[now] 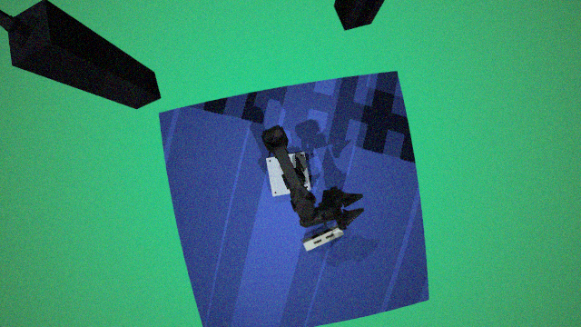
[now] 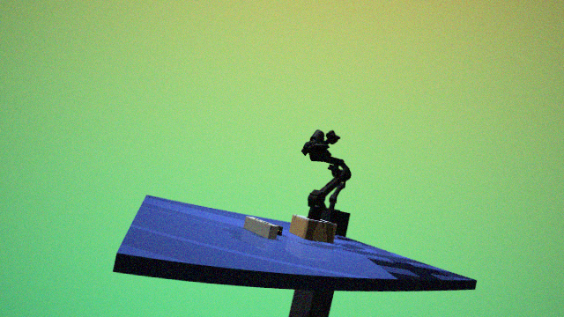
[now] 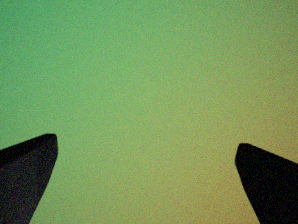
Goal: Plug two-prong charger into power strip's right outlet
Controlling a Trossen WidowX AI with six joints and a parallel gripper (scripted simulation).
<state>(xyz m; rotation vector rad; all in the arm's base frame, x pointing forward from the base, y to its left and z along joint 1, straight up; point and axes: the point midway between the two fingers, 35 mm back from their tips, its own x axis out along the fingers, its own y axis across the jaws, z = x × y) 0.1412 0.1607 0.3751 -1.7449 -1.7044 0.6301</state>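
My gripper tip is now 460 mm above the two-prong charger, 180 mm to the left of it and 70 mm short of it.
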